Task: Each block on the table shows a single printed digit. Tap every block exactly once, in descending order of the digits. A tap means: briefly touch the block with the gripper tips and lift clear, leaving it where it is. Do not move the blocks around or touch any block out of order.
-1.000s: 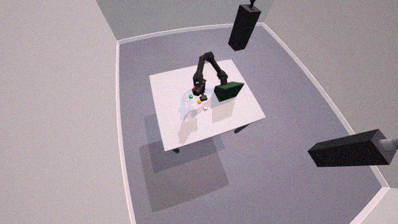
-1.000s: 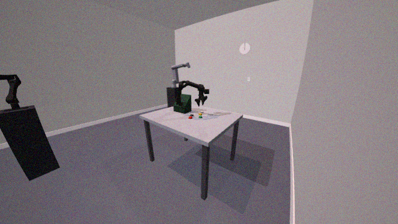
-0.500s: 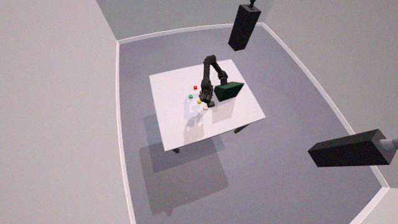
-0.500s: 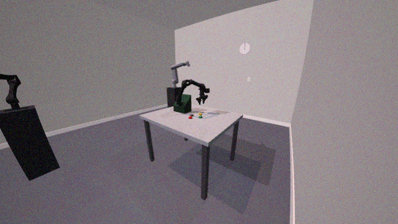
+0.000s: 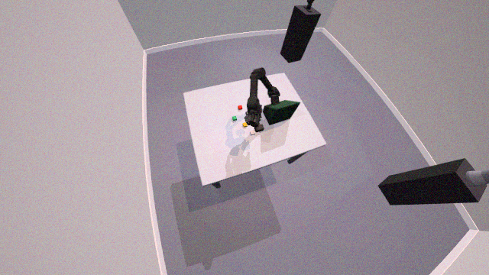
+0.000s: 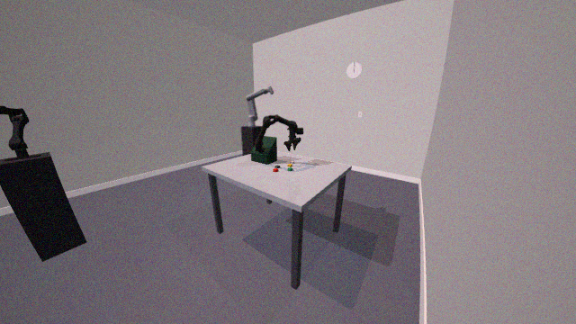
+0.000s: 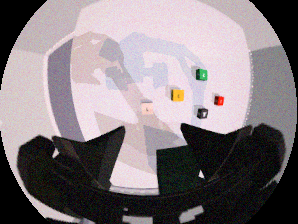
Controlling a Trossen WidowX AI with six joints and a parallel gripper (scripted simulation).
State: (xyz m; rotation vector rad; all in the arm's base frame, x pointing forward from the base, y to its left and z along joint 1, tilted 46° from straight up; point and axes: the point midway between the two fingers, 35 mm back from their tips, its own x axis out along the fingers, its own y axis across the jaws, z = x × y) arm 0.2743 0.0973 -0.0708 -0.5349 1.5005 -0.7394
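My gripper tip is 180 mm to the left of the dark block, 110 mm above it and 50 mm past it. Also, from my gripper tip: white block 110 mm below, 10 mm to the left; yellow block 110 mm below, 90 mm to the right, 30 mm ahead; green block 180 mm to the right, 110 mm below, 80 mm ahead.
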